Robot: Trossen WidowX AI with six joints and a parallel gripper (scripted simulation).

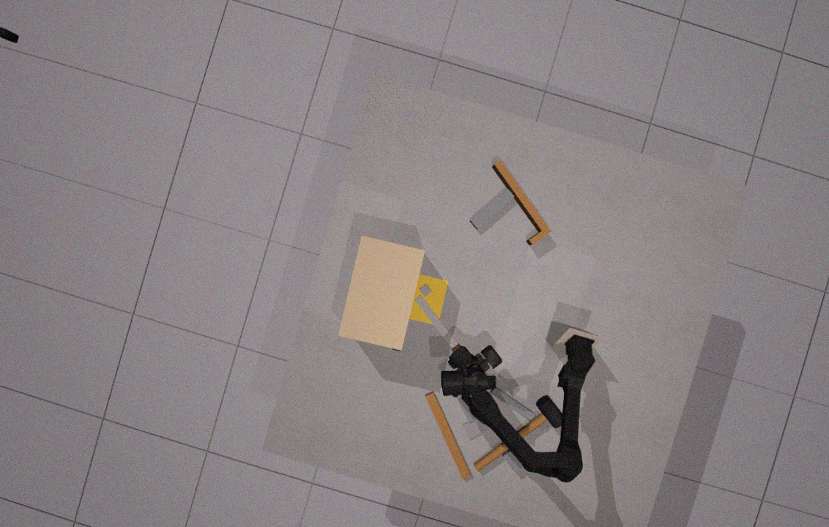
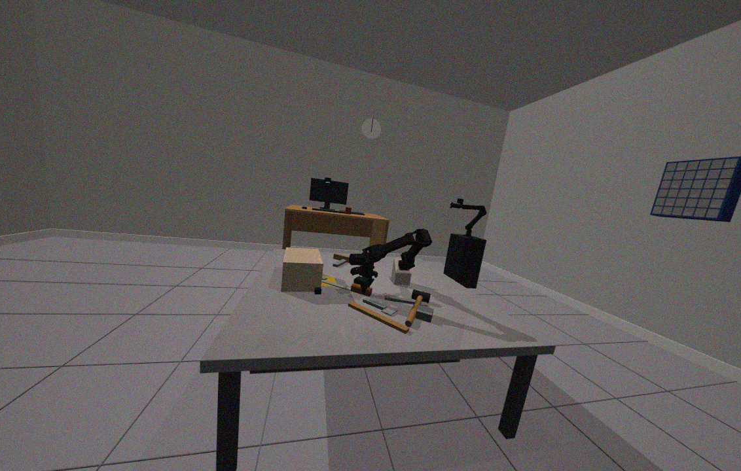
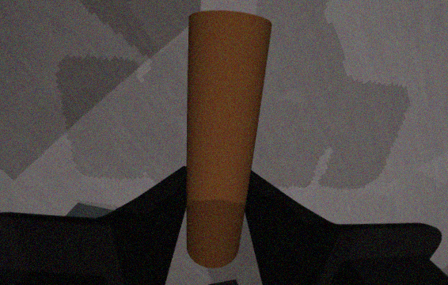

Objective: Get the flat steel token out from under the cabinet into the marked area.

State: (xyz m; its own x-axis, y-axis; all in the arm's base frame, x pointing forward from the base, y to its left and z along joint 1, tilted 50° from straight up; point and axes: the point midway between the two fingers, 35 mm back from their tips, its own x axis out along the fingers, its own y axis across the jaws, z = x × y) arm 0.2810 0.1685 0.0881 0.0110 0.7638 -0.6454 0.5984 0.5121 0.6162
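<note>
Now: gripper tip 5 cm past the grey l-shaped bracket and 16 cm to the right of it. Also, from my gripper tip: grey block 23 cm behind, 24 cm to the left, 1 cm above; then wooden stick 24 cm to the left; then grey steel token 20 cm ahead, 19 cm to the right.
</note>
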